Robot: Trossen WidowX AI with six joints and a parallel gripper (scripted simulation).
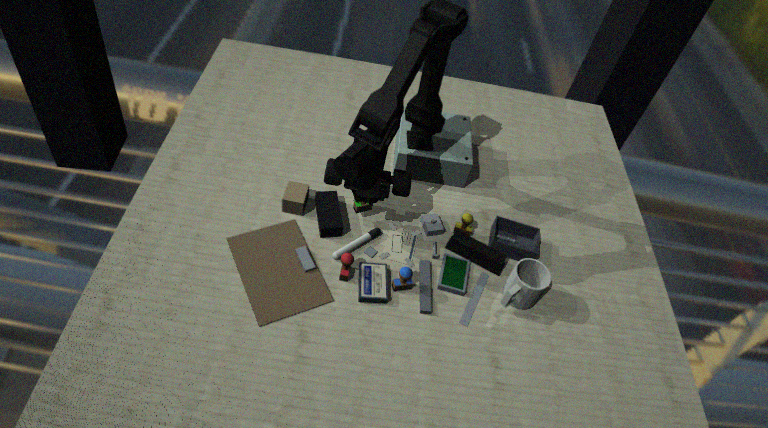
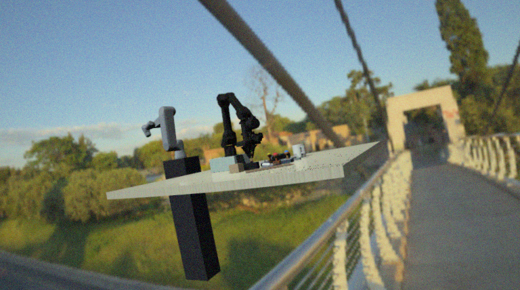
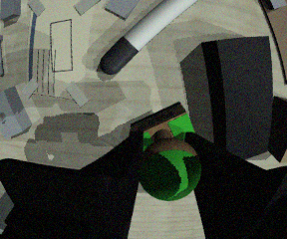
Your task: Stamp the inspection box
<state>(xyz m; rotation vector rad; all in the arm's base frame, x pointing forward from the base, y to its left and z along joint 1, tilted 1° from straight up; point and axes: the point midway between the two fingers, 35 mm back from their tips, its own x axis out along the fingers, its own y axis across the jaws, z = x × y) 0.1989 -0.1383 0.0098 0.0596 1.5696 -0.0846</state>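
Now: gripper tip 21 cm to the right of the green ink pad, 15 cm short of it and 5 cm above it. Round my gripper tip: green-knobbed stamp right at my gripper tip; card 9 cm to the left, 7 cm ahead, 6 cm below; marker 7 cm ahead, 5 cm below, 1 cm to the left.
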